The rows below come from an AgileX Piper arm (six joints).
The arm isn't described. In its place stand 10 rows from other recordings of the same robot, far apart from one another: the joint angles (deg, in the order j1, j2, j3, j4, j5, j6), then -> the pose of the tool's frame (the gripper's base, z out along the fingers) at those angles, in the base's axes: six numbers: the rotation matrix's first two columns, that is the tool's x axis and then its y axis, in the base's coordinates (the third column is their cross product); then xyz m.
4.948 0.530 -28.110 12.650 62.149 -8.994 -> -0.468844, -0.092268, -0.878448, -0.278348, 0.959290, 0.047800, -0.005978, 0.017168, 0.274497
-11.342 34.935 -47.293 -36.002 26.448 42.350 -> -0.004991, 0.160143, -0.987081, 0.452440, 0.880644, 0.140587, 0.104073, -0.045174, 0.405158
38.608 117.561 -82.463 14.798 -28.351 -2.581 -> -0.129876, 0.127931, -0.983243, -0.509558, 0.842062, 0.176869, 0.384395, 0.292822, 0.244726
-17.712 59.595 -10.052 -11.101 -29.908 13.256 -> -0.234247, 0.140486, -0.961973, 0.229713, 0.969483, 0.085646, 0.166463, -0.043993, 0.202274
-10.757 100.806 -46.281 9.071 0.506 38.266 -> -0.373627, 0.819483, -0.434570, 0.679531, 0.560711, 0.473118, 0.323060, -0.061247, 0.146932
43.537 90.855 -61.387 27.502 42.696 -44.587 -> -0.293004, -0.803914, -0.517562, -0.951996, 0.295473, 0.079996, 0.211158, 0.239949, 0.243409
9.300 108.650 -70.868 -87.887 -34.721 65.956 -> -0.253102, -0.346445, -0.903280, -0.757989, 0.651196, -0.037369, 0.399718, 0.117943, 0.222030
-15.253 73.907 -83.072 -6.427 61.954 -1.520 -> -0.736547, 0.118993, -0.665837, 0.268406, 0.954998, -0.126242, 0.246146, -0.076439, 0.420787
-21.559 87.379 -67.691 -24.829 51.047 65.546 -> -0.172065, 0.838776, -0.516573, 0.944716, 0.289088, 0.154726, 0.280034, -0.142593, 0.287908
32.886 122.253 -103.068 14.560 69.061 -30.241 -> -0.521930, -0.825530, -0.214685, -0.852689, 0.498282, 0.156961, 0.360593, 0.258597, 0.213347
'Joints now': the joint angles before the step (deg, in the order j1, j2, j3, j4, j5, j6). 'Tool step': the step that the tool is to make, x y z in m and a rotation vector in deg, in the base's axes. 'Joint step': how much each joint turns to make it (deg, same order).
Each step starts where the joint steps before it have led.
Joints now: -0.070, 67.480, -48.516, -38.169, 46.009, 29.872
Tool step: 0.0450, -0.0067, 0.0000, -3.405, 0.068, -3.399
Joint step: -0.005, 10.140, -7.594, -6.925, 0.917, 6.574
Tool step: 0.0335, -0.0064, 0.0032, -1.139, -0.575, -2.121
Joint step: -0.761, 6.937, -7.193, -1.959, 0.942, 1.853
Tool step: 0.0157, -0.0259, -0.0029, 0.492, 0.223, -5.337
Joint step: -4.532, 4.452, -4.331, 0.378, 0.553, 0.461
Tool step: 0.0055, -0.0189, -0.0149, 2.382, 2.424, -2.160
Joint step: -3.734, 2.972, -0.879, 3.236, -1.066, -2.599
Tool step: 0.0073, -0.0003, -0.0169, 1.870, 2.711, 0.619
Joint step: -0.237, 2.699, -0.099, 2.157, -0.586, -1.641
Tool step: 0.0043, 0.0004, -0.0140, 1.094, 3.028, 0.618
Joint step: -0.008, 2.139, -0.010, 1.509, 0.267, -1.757
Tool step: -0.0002, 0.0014, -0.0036, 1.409, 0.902, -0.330
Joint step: -0.002, 0.361, 0.006, 1.846, 0.465, -0.847
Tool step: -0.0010, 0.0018, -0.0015, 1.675, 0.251, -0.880
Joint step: 0.012, 0.005, 0.004, 1.987, 0.512, -0.227
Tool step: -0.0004, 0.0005, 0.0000, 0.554, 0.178, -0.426
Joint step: 0.000, -0.001, -0.121, 0.713, 0.423, -0.102
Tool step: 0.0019, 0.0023, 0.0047, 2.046, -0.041, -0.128
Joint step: -0.005, -0.002, -1.481, 3.255, 1.108, -2.040
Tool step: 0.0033, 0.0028, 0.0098, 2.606, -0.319, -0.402
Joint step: -0.003, -0.002, -2.708, 4.141, 2.168, -2.434
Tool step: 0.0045, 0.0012, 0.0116, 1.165, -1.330, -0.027
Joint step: 0.012, 0.009, -2.749, 2.137, 1.271, -1.351
